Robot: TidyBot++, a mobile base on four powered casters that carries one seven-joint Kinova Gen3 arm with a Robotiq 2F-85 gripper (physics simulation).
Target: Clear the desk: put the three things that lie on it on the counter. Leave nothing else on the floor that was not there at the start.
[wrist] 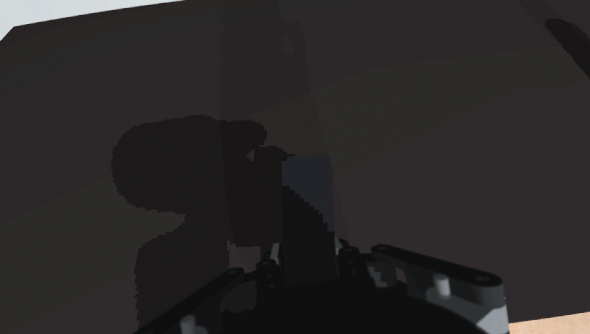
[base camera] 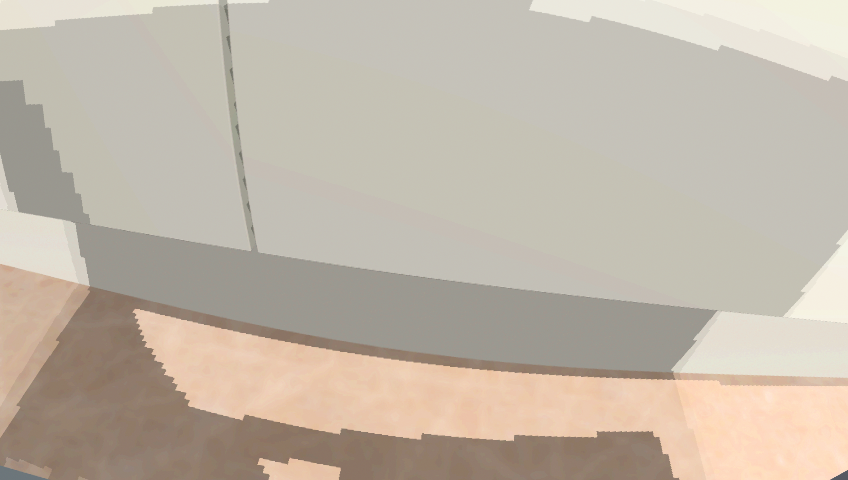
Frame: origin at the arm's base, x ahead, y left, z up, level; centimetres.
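Seen in the pictures: gripper, between the fingertips: (wrist: 305, 250).
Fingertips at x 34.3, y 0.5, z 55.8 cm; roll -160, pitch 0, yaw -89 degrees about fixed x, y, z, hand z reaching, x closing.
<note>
Offsets run from my fingertips to a thing's top centre. "*": to the spot under its first point. Level surfaces: height alone.
My gripper (wrist: 305, 250) is shut on a dark, upright box-shaped block @(dz +6.8, dx -1.0, dy +0.0 cm) (wrist: 307, 215), seen at the lower middle of the wrist view. The block stands out past the fingertips, partly in shadow. The gripper and block are over a dark counter top @(dz -4.4 cm) (wrist: 450, 165), seen from above. Whether the block's far end touches the counter top cannot be told. The desk does not show in either view. In the base camera view the gripper does not show.
A pale cabinet front @(* dz -73.4, dx -5.8, dy -2.8 cm) (base camera: 476, 178) with a narrow vertical gap fills most of the base camera view, above a grey kick board (base camera: 386, 315) and the tan floor @(dz -95.4 cm) (base camera: 416, 392). Shadows of the arm and gripper lie across the counter top. A dark elongated shadow lies at its upper right.
</note>
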